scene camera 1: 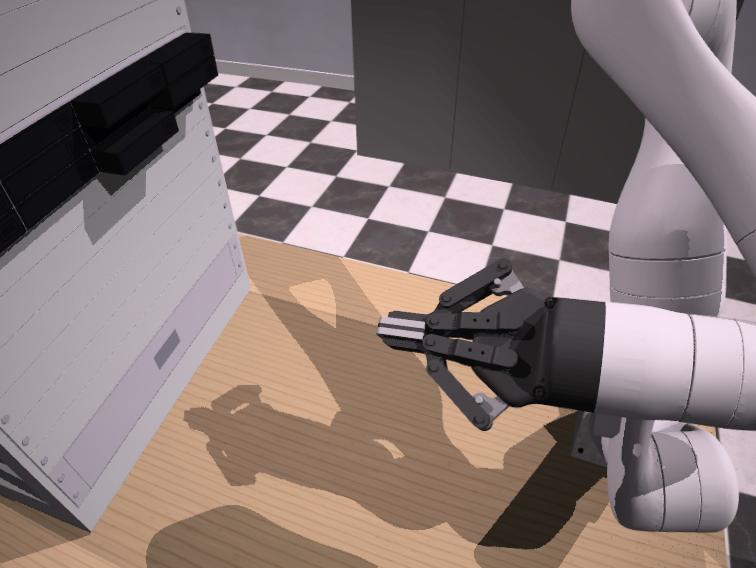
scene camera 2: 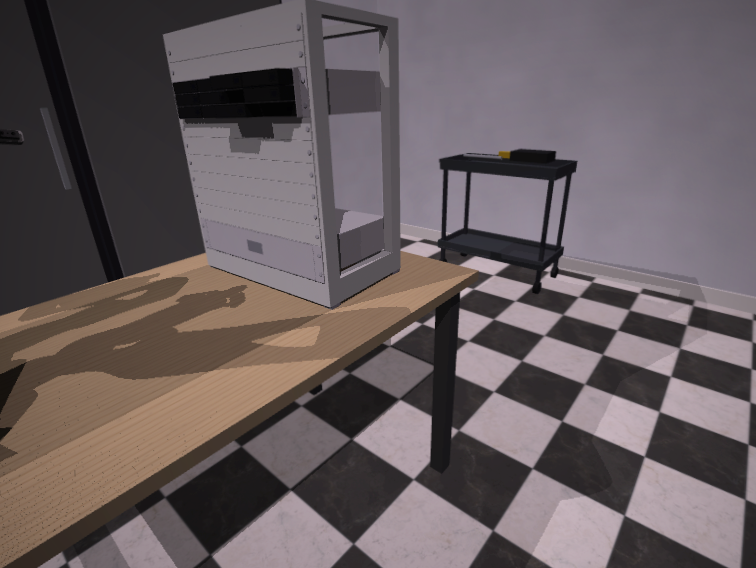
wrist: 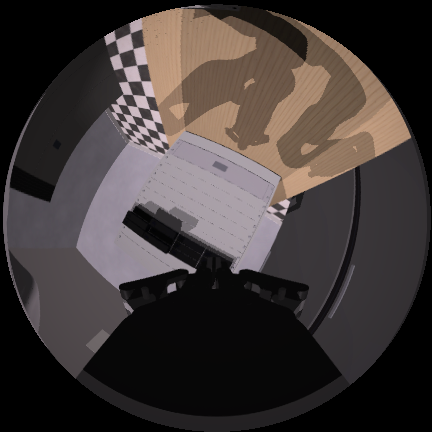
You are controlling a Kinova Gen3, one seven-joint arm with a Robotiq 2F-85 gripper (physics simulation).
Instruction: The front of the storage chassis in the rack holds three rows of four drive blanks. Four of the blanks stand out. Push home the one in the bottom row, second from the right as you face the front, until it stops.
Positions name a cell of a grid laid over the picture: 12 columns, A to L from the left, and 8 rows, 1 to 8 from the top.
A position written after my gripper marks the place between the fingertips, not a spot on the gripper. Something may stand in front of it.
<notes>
In view: my gripper (scene camera 1: G5) and a rack (scene camera 1: C4).
The rack also shows in the wrist view (wrist: G4). My gripper also shows in the wrist view (wrist: F5).
</notes>
